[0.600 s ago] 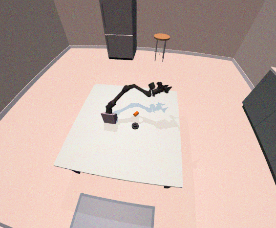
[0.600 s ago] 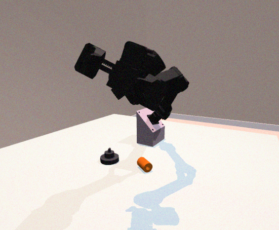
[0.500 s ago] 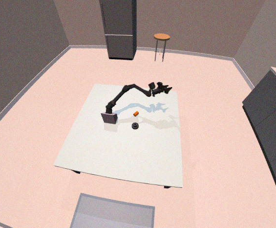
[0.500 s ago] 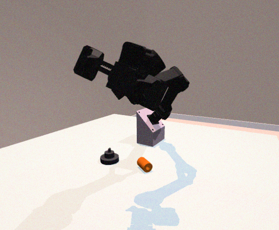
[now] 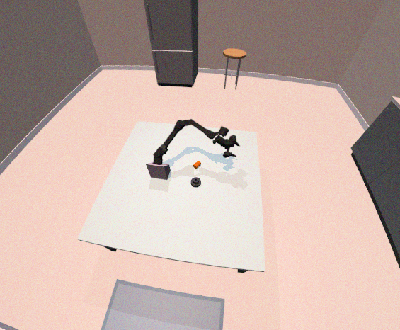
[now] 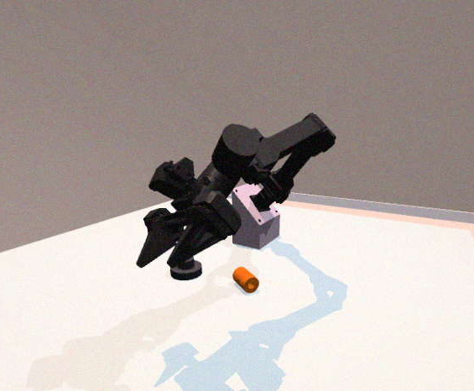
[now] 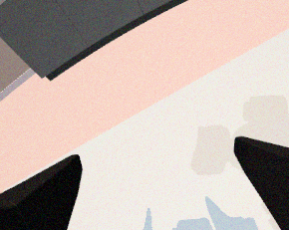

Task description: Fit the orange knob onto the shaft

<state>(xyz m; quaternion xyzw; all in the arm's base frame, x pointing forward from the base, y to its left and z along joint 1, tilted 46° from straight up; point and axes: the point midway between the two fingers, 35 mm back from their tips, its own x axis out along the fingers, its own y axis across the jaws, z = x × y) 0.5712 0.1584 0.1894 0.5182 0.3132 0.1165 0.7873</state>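
The orange knob lies 310 mm behind my gripper tip, 180 mm below it and 90 mm to the right of it. From my gripper tip the other things lie so: dark round pedestal (270 mm behind, 250 mm to the right, 170 mm below).
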